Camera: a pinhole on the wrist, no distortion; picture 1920 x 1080 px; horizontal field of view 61.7 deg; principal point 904.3 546.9 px. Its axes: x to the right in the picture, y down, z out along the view. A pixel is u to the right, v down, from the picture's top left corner.
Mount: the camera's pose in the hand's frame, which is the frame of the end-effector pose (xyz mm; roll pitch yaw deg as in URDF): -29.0 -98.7 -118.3 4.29 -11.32 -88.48
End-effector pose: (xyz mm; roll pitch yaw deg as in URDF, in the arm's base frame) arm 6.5 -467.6 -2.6 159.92 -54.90 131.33
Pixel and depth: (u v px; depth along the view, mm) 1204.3 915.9 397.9
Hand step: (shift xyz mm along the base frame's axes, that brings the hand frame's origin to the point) -165.9 211.5 -149.3
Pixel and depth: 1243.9 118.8 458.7
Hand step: -112.6 148.7 -356.7
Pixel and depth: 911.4 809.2 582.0
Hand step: -108.0 382.9 -228.8
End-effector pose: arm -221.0 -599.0 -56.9 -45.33 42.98 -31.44
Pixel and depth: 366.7 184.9 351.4
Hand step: 62.6 192.5 153.5
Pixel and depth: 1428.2 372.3 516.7
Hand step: 256.0 53.3 383.4
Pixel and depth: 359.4 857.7 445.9
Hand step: 233.8 217.3 67.1
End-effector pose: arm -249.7 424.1 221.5 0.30 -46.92 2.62
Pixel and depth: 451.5 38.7 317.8
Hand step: -231.5 35.1 0.0
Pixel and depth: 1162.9 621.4 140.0
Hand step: -35.1 -95.2 -8.5
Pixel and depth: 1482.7 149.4 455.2
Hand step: -365.3 -194.5 112.3
